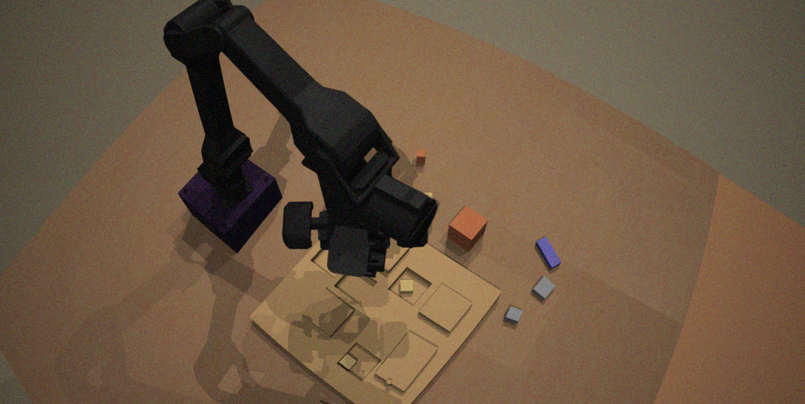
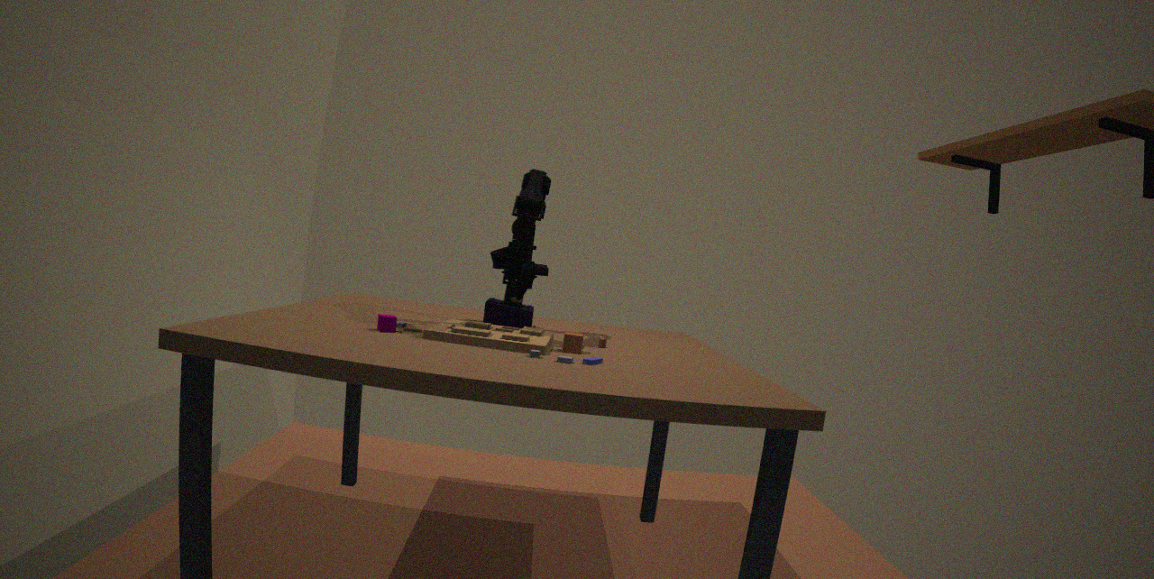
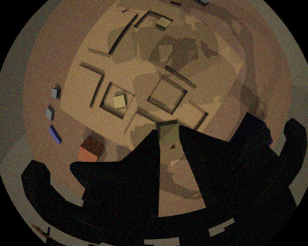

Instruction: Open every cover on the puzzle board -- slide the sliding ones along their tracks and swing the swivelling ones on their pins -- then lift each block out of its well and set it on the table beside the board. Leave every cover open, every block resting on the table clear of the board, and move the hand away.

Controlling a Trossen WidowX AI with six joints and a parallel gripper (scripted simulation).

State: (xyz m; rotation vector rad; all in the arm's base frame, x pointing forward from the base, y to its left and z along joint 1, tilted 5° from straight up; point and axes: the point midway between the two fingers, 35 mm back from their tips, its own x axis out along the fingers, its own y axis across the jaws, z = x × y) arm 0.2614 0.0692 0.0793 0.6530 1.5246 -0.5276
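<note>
Now: gripper tip 23 cm to the right of the small orange block, 10 cm past it and 10 cm above it. Round my gripper tip: tan puzzle board (9 cm below, 6 cm ahead, 2 cm to the right); grey block (29 cm to the right, 10 cm below, 10 cm ahead); orange cube (17 cm to the left, 8 cm below, 6 cm ahead).
</note>
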